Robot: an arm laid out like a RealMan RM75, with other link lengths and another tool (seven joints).
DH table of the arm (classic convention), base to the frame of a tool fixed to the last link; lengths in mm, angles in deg. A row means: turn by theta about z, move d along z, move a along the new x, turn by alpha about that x. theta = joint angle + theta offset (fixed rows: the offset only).
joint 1: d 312.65; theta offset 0; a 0; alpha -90
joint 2: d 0; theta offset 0; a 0; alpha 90
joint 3: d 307.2; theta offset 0; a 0; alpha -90
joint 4: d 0; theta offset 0; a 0; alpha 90
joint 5: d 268.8; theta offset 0; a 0; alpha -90
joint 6: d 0; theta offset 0; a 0; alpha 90
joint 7: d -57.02; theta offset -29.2; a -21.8; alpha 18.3
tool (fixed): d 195.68; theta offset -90; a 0; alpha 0
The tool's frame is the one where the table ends.
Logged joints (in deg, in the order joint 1, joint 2, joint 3, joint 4, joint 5, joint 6, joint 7), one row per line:
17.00, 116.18, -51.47, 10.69, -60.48, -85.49, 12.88
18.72, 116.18, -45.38, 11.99, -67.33, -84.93, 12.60
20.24, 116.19, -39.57, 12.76, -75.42, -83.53, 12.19
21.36, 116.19, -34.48, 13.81, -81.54, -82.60, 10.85
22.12, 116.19, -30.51, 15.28, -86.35, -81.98, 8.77
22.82, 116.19, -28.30, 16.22, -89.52, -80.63, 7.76
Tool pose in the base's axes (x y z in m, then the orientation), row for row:
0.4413, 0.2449, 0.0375, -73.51, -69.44, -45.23
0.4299, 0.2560, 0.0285, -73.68, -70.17, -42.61
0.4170, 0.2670, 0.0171, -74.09, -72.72, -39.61
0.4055, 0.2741, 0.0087, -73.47, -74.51, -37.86
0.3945, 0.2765, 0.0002, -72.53, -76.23, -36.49
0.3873, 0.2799, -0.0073, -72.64, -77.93, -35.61
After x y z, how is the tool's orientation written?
As a rotation vector, in degrees.
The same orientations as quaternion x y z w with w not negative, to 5 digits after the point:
-0.54615, -0.51591, -0.33604, 0.56801
-0.54818, -0.52206, -0.31702, 0.57136
-0.54990, -0.53973, -0.29399, 0.56558
-0.54502, -0.55274, -0.28086, 0.56440
-0.53790, -0.56534, -0.27062, 0.56375
-0.53715, -0.57627, -0.26333, 0.55681

